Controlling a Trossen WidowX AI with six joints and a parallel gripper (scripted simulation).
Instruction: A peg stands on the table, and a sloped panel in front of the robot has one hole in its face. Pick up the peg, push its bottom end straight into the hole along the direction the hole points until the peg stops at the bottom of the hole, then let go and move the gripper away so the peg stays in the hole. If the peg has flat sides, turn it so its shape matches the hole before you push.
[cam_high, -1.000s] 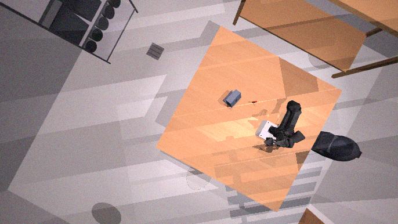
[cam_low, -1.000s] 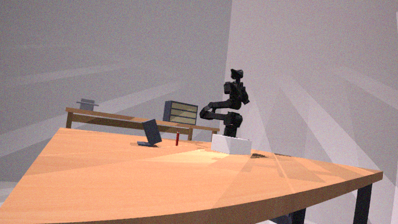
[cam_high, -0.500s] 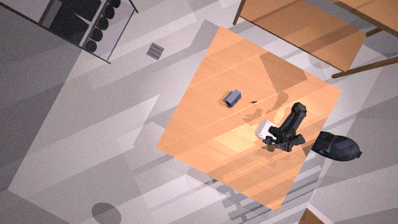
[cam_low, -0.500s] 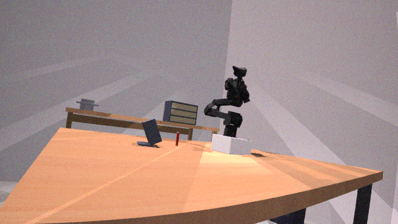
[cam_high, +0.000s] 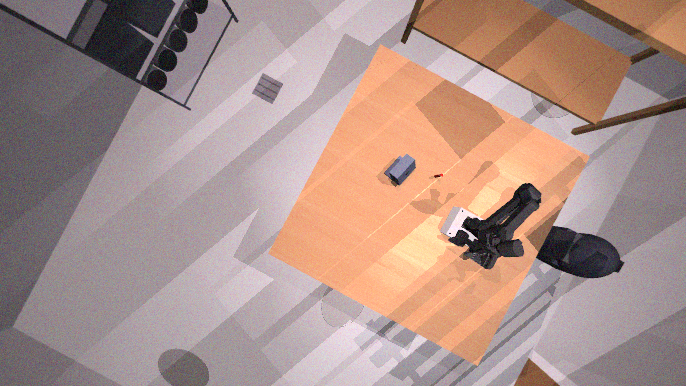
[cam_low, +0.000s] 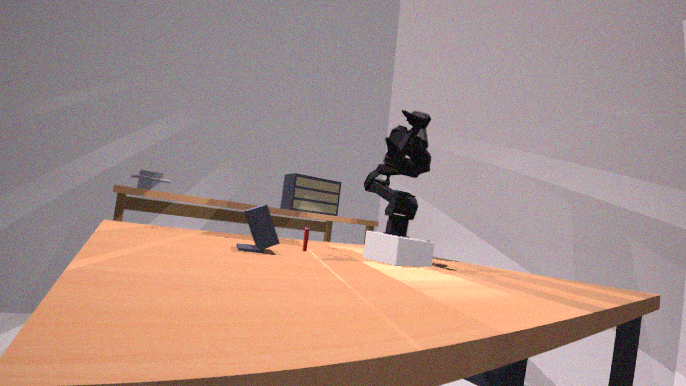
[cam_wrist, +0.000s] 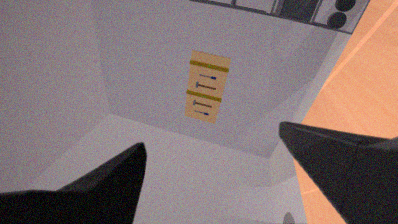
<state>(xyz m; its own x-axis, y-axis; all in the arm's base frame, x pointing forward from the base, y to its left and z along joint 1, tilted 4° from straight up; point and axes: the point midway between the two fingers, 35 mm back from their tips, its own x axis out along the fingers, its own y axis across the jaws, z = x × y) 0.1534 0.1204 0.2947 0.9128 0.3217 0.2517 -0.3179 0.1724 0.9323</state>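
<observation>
My gripper tip is now 330 mm above the red peg, 290 mm to the left of it and 80 mm short of it. Also, from my gripper tip: sloped panel 320 mm below, 260 mm ahead, 220 mm to the right.
</observation>
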